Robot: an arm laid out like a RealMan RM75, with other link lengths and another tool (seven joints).
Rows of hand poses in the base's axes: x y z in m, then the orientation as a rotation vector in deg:
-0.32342, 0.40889, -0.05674, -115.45, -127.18, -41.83
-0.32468, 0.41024, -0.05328, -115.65, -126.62, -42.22
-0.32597, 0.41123, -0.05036, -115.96, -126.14, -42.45
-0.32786, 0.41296, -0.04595, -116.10, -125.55, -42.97
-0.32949, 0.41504, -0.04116, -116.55, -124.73, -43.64
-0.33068, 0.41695, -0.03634, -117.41, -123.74, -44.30
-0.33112, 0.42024, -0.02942, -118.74, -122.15, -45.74
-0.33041, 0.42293, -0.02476, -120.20, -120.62, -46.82
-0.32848, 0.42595, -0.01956, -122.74, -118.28, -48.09
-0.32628, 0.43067, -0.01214, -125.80, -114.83, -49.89
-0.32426, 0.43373, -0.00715, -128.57, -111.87, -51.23
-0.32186, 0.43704, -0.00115, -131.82, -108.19, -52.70
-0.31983, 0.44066, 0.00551, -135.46, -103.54, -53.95
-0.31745, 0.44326, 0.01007, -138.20, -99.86, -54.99
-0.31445, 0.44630, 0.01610, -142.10, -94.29, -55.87
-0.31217, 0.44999, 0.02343, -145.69, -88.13, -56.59
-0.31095, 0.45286, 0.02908, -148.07, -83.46, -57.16
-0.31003, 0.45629, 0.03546, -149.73, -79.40, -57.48
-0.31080, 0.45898, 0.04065, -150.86, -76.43, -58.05
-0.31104, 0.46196, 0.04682, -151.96, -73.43, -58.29
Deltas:
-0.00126, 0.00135, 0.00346, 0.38, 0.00, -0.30
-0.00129, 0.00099, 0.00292, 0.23, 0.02, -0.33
-0.00189, 0.00173, 0.00441, 0.46, -0.05, -0.28
-0.00163, 0.00208, 0.00479, 0.51, -0.11, -0.54
-0.00119, 0.00191, 0.00482, 0.42, -0.15, -0.84
-0.00044, 0.00329, 0.00692, 0.79, -0.47, -1.36
0.00071, 0.00269, 0.00466, 0.57, -0.34, -1.40
0.00193, 0.00302, 0.00520, 0.58, -0.42, -2.31
0.00220, 0.00472, 0.00742, 1.08, -0.46, -2.99
0.00202, 0.00306, 0.00499, 0.72, -0.37, -2.65
0.00240, 0.00331, 0.00600, 0.86, -0.37, -3.19
0.00203, 0.00362, 0.00666, 1.09, -0.07, -3.72
0.00238, 0.00260, 0.00456, 0.84, -0.14, -2.90
0.00300, 0.00304, 0.00603, 1.15, 0.19, -4.23
0.00228, 0.00369, 0.00733, 1.48, 0.38, -4.31
0.00122, 0.00287, 0.00565, 1.20, 0.25, -3.14
0.00092, 0.00343, 0.00638, 1.22, 0.35, -2.53
-0.00077, 0.00269, 0.00519, 0.90, 0.01, -1.87
-0.00024, 0.00298, 0.00617, 0.89, 0.22, -1.85

